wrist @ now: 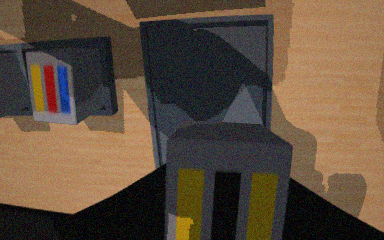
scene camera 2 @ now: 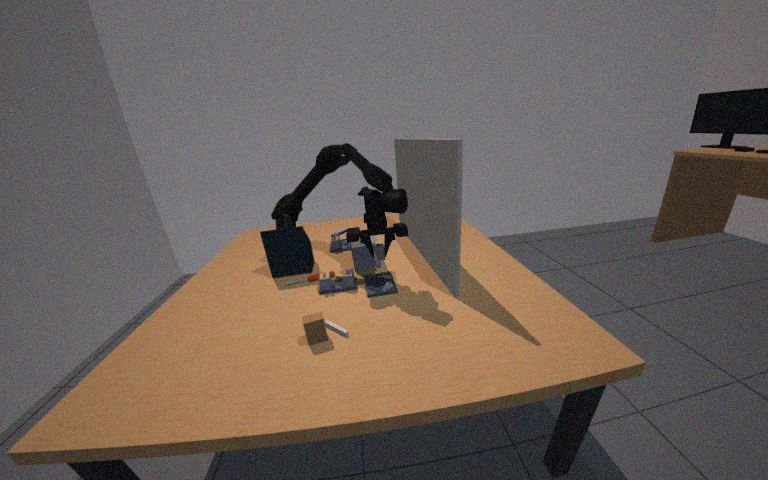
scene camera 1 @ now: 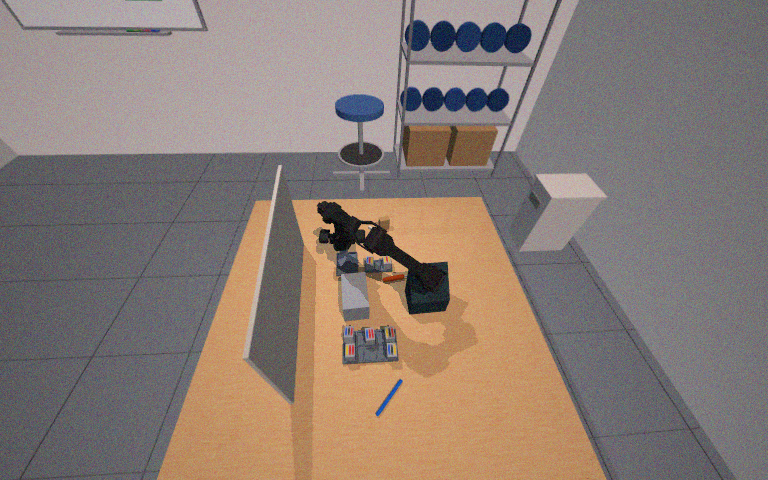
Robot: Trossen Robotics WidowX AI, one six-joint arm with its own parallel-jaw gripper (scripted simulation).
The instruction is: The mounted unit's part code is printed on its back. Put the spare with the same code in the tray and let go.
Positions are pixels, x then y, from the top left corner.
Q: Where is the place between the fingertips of the gripper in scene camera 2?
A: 379, 257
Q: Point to a tall grey panel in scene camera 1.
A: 272, 335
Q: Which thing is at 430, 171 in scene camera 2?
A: A tall grey panel.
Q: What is the gripper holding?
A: A grey spare.
